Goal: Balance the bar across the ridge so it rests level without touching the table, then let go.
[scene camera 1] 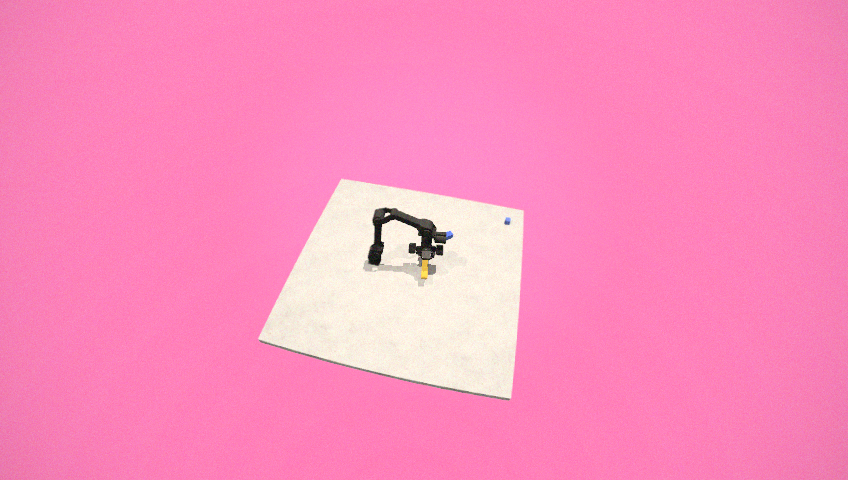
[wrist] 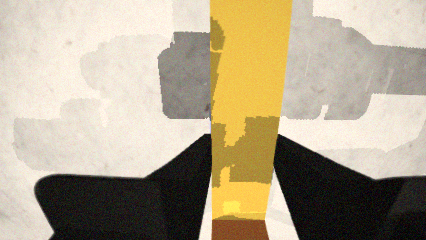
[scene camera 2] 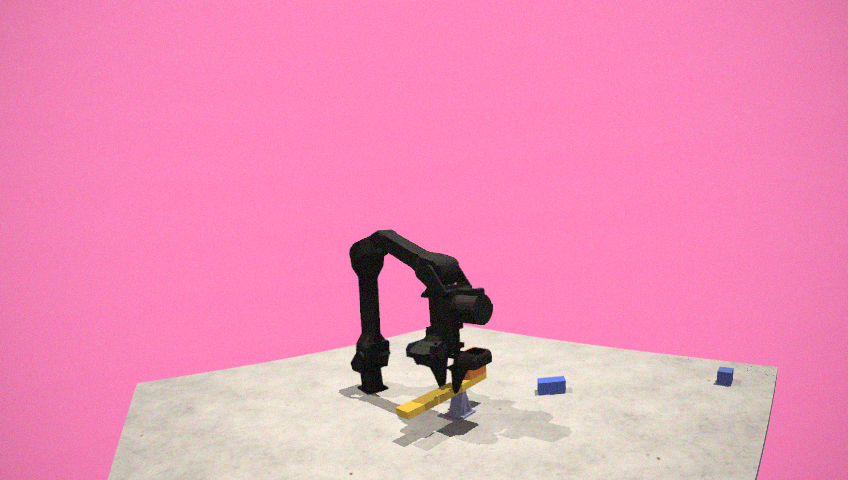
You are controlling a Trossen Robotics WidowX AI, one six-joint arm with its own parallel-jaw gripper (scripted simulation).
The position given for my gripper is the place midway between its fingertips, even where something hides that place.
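Observation:
My gripper is visible at [scene camera 2: 449, 391] and [wrist: 241, 141]; a bar, at [scene camera 2: 413, 408] and [wrist: 248, 53].

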